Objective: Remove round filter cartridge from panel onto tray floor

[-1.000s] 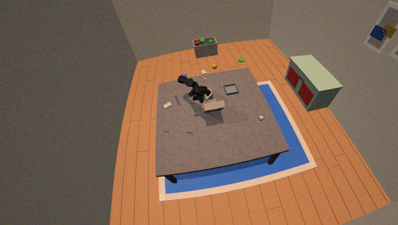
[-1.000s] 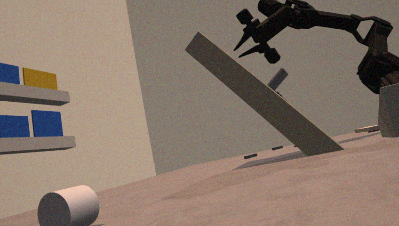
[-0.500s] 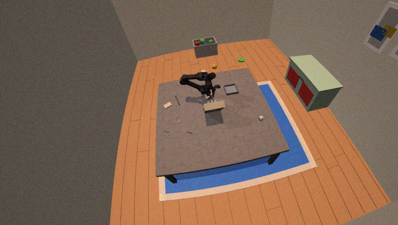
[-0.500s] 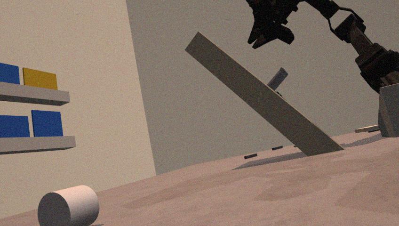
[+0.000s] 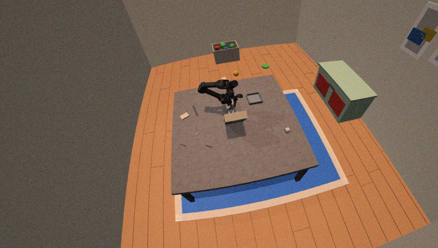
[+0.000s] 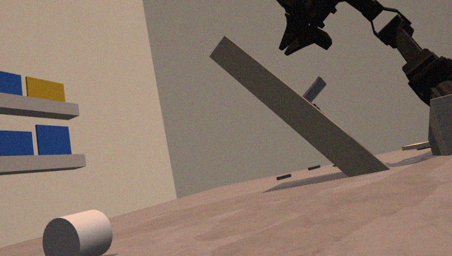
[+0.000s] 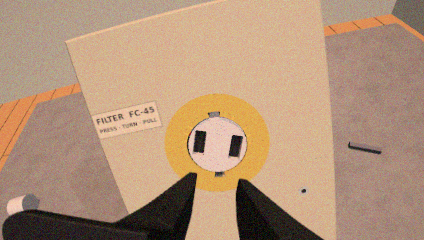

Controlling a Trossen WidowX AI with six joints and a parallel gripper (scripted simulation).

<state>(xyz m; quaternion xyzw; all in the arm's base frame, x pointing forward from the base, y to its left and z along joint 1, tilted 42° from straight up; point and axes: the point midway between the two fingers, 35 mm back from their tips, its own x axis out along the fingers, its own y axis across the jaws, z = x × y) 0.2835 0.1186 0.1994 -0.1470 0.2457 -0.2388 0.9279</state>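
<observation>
Right now my gripper tip is 6 cm short of the filter cartridge, 1 cm to the left of it and 4 cm above it. Also, from my gripper tip: service panel (1 cm ahead, 11 cm below); tray (30 cm behind, 34 cm to the left, 29 cm below).
</observation>
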